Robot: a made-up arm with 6 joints.
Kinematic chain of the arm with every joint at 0, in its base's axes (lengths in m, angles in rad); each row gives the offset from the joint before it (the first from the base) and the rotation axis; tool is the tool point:
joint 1: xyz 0 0 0.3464 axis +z
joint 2: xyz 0 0 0 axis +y
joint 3: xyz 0 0 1.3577 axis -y
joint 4: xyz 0 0 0 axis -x
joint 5: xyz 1.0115 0 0 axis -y
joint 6: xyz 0 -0.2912 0 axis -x
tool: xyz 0 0 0
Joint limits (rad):
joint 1: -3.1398..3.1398
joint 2: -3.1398..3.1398
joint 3: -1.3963..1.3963
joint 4: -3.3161..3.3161
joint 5: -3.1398..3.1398
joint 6: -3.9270..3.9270
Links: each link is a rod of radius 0.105 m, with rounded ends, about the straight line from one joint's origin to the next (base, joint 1, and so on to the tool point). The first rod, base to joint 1, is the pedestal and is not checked.
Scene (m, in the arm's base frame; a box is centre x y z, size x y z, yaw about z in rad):
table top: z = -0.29
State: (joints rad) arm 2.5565 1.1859 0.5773 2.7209 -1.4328 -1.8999
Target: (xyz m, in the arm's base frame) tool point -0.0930 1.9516 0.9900
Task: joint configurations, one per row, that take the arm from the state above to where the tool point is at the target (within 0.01 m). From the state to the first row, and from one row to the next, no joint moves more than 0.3 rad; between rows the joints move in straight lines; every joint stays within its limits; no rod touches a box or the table.
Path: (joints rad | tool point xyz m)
1: 2.2879 1.0873 0.5239 2.7203 -1.4328 -1.8999 | -1.5941 1.4239 0.5380
2: 2.0193 0.9886 0.4704 2.7196 -1.4328 -1.8999 | -1.1378 1.7517 0.6955
3: 1.7507 0.8900 0.4170 2.7190 -1.4328 -1.8999 | -0.6209 1.9299 0.8465
4: 1.4821 0.7913 0.3636 2.7184 -1.4328 -1.8999 | -0.0930 1.9516 0.9900

